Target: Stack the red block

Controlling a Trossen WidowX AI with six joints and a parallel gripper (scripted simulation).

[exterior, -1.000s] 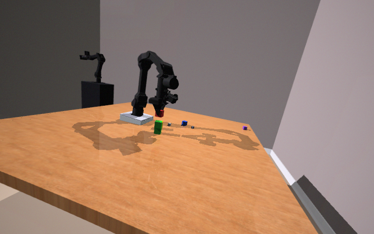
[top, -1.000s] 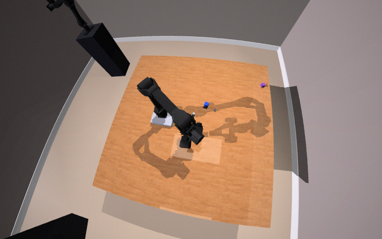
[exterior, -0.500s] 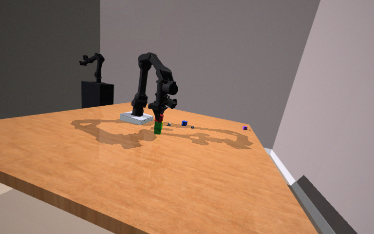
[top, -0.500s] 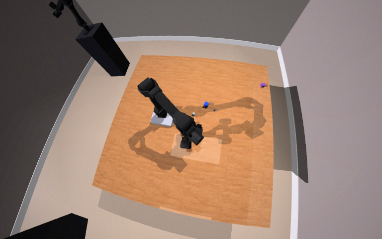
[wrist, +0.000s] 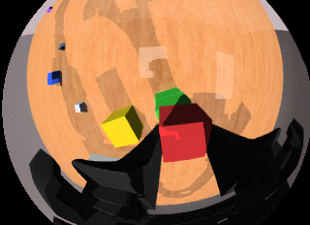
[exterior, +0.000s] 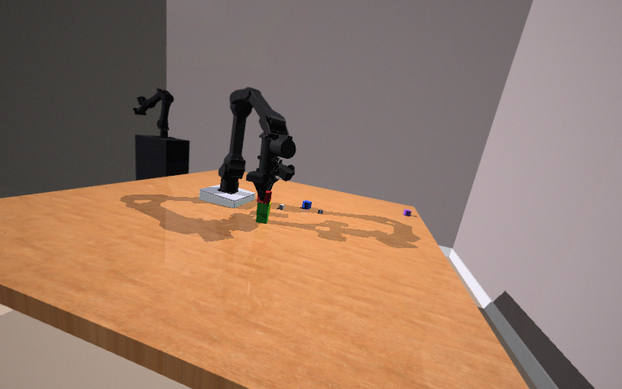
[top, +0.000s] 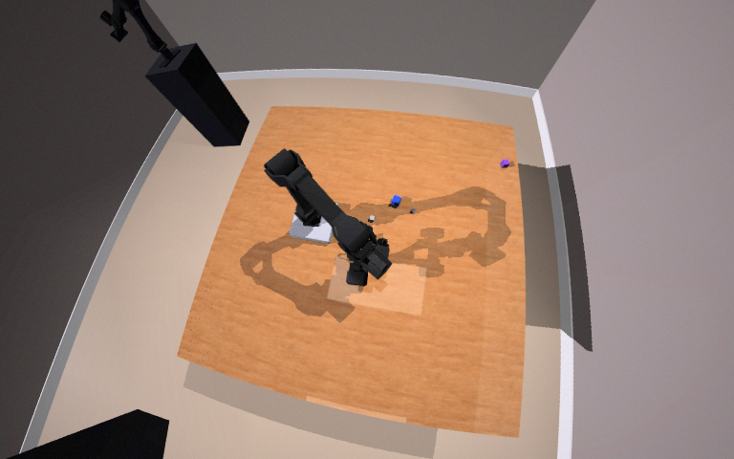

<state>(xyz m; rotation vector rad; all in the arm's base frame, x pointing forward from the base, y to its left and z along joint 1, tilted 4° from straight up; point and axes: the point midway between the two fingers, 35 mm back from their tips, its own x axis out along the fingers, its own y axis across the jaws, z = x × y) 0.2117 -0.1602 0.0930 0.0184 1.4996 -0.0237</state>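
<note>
Right now the red block is 1 cm above my gripper tip. Round my gripper tip: purple block: 60 cm ahead, 49 cm to the left, 7 cm below; blue block: 11 cm ahead, 26 cm to the left, 7 cm below; yellow block: 3 cm behind, 8 cm to the left, 6 cm below.
</note>
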